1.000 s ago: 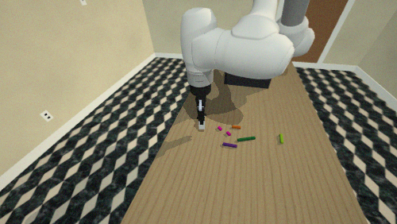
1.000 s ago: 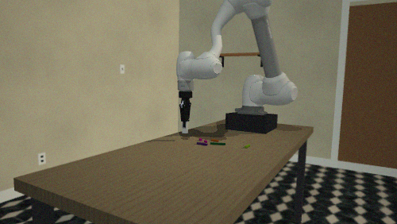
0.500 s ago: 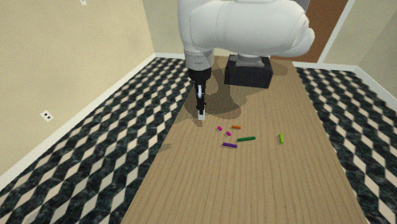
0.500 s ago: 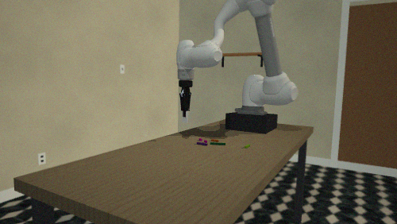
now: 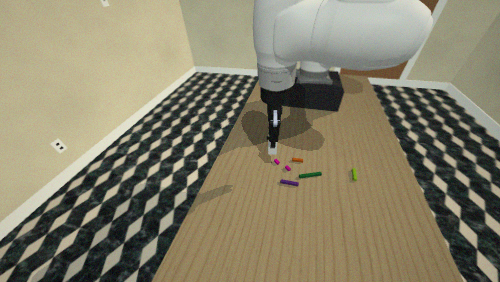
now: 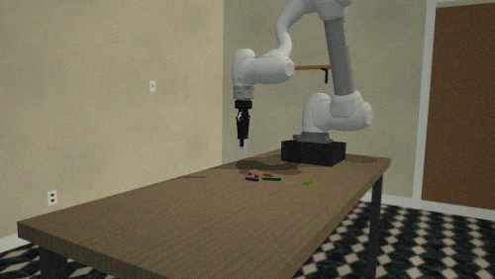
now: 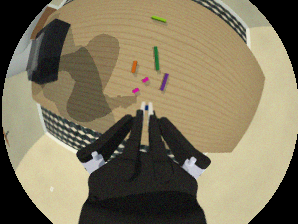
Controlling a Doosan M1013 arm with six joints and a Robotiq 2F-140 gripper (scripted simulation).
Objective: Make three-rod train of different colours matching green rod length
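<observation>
My hand is 2 cm past the lime rod, 29 cm to the right of it and 13 cm above it. Also, from my hand: tiny blue piece 3 cm below; then purple rod 5 cm ahead, 7 cm to the left, 13 cm below; then orange rod 6 cm behind, 10 cm to the left, 13 cm below.
</observation>
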